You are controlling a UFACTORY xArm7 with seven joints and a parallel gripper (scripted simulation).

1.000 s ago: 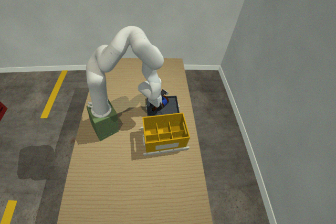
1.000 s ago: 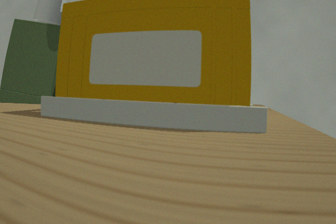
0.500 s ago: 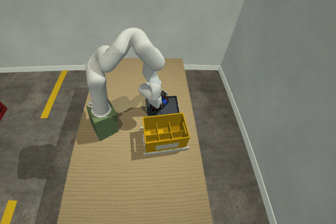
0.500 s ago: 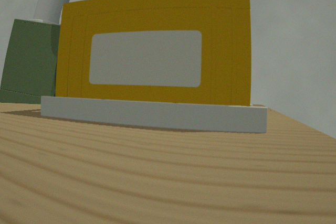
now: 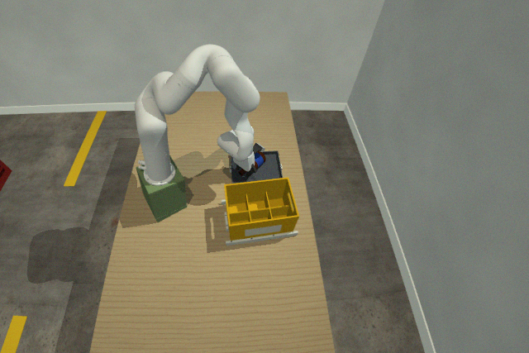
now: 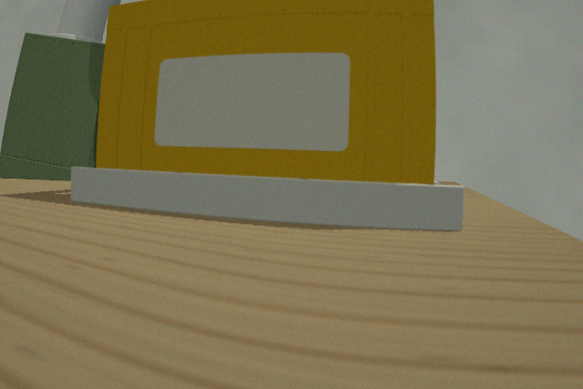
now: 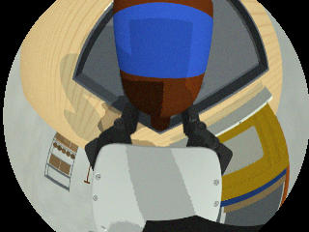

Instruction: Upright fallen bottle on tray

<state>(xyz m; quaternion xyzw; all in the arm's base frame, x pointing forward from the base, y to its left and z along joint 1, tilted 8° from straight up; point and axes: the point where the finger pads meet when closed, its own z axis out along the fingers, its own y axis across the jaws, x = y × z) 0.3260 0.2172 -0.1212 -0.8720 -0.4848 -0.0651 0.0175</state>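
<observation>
Now: the bottle 30 mm ahead of my hand and 40 mm to the left of it. Round my hand: dark grey tray 50 mm ahead, 50 mm to the left, 30 mm below; then crate 110 mm ahead, 220 mm to the right, 40 mm above.
</observation>
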